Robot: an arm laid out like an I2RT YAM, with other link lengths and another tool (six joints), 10 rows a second.
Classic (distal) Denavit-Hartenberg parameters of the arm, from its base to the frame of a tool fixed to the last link. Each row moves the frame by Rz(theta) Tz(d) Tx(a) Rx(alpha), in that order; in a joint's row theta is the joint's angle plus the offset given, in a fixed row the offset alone. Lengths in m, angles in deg.
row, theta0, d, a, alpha
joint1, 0, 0.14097, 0.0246, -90
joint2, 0, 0, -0.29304, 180
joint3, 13.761, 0, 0.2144, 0
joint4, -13.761, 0.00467, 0.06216, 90
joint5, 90, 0.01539, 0, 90
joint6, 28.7, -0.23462, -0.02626, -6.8
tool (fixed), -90, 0.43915, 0, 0
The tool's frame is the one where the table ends.
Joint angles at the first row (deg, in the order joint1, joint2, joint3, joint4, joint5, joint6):
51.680, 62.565, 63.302, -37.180, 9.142, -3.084
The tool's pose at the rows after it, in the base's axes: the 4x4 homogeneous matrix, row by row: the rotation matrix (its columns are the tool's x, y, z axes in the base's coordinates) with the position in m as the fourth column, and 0 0 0 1 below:
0.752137, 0.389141, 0.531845, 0.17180; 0.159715, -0.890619, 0.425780, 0.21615; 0.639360, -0.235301, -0.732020, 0.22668; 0, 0, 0, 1
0.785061, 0.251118, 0.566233, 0.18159; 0.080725, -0.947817, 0.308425, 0.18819; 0.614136, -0.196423, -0.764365, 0.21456; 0, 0, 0, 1
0.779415, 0.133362, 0.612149, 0.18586; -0.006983, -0.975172, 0.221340, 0.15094; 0.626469, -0.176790, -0.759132, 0.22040; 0, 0, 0, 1
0.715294, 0.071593, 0.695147, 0.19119; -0.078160, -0.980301, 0.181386, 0.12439; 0.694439, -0.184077, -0.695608, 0.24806; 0, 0, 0, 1
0.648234, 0.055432, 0.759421, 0.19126; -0.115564, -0.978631, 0.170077, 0.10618; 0.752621, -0.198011, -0.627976, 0.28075; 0, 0, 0, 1
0.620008, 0.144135, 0.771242, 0.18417; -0.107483, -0.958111, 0.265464, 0.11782; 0.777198, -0.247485, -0.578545, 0.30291; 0, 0, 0, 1
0.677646, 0.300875, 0.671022, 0.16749; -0.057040, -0.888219, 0.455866, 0.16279; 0.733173, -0.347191, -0.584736, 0.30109; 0, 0, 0, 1
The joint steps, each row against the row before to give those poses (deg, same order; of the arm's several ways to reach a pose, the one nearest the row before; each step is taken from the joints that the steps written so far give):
-0.261, 1.503, -2.910, -0.871, 2.805, 2.905
-1.929, -0.432, -0.888, -3.688, 5.091, 3.954
-4.035, -4.034, 0.258, -4.822, 3.168, 1.407
-2.204, -4.834, 2.719, -2.912, 3.782, -0.519
-1.416, -3.519, 4.566, -2.815, 2.022, -1.843
-0.087, -1.761, 2.386, 1.033, -4.193, -2.370
0.176, 1.475, -1.746, 4.474, -12.202, -0.097

